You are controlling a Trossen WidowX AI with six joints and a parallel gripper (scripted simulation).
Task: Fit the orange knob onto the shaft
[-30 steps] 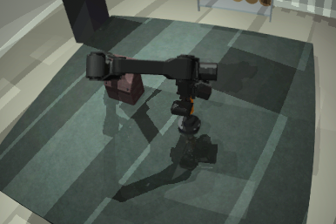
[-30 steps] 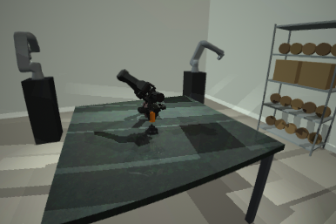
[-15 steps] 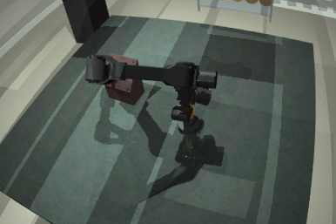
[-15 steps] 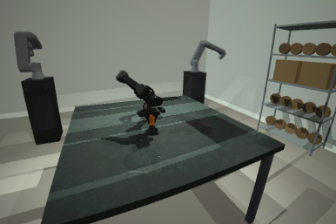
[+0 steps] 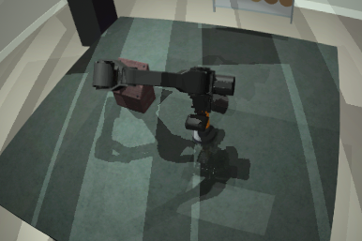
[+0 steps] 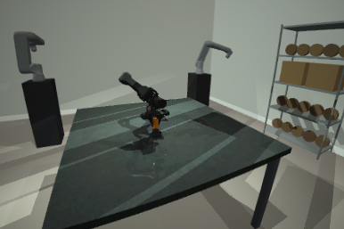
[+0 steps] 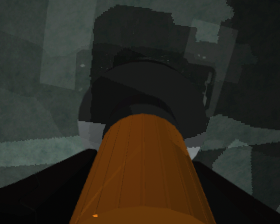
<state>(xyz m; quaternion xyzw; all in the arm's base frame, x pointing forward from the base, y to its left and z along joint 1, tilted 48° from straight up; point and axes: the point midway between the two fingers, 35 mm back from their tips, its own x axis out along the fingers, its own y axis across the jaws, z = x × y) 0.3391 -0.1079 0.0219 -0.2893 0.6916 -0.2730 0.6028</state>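
The round pedestal lies 4 cm below my gripper tip. Round my gripper tip: orange knob (2 cm above).
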